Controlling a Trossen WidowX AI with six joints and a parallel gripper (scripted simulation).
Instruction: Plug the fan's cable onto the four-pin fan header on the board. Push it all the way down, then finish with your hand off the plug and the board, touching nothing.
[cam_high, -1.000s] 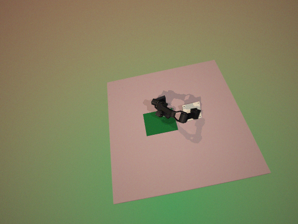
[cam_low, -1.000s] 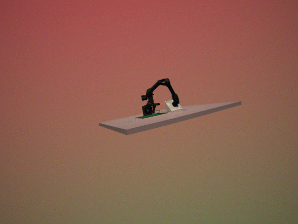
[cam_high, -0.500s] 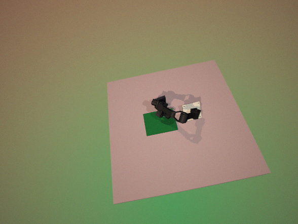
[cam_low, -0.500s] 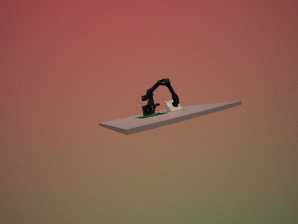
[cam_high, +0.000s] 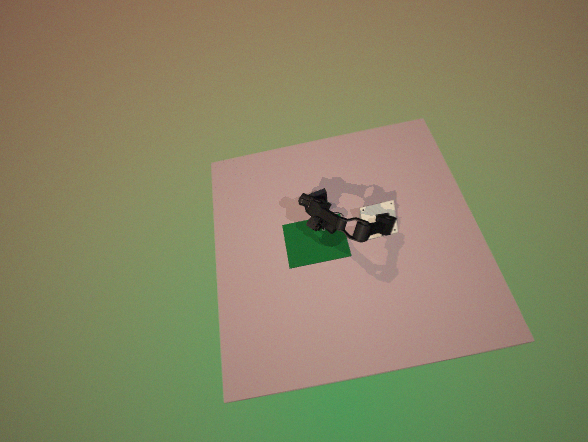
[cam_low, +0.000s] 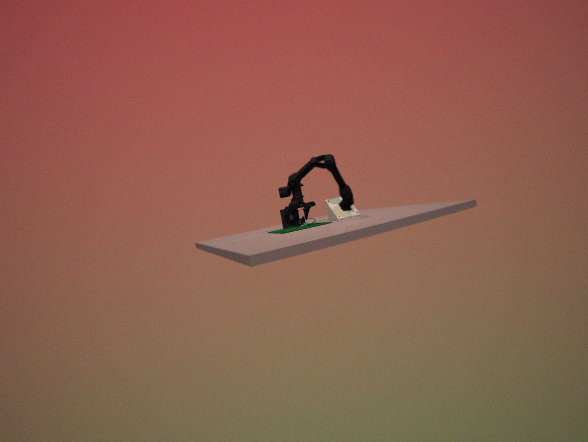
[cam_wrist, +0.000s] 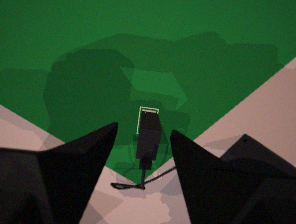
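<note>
Right now the black plug is 10 mm to the right of my gripper tip and 10 mm below it. The rest, counted from my gripper tip: green board (50 mm to the left, 50 mm below, 50 mm ahead); black fan (130 mm to the right, 20 mm above, 10 mm ahead).
</note>
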